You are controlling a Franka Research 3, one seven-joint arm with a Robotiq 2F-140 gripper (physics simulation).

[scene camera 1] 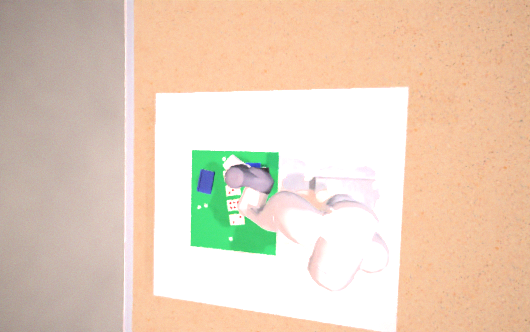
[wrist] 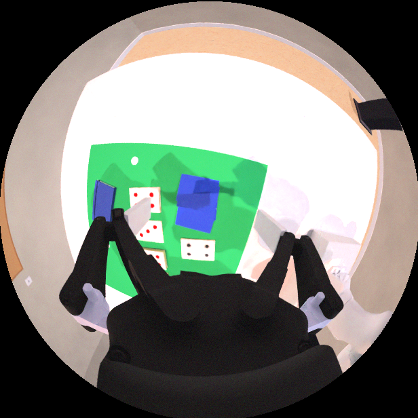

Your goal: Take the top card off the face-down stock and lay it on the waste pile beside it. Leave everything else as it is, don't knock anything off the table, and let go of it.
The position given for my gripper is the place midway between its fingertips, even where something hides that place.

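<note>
There's a dark blue box [wrist: 104,194] that I can see in the wrist view, and a green mat [scene camera 1: 210,226], with the wrist view giving me the mat [wrist: 241,180] too. My gripper [wrist: 203,213] is there as well.
</note>
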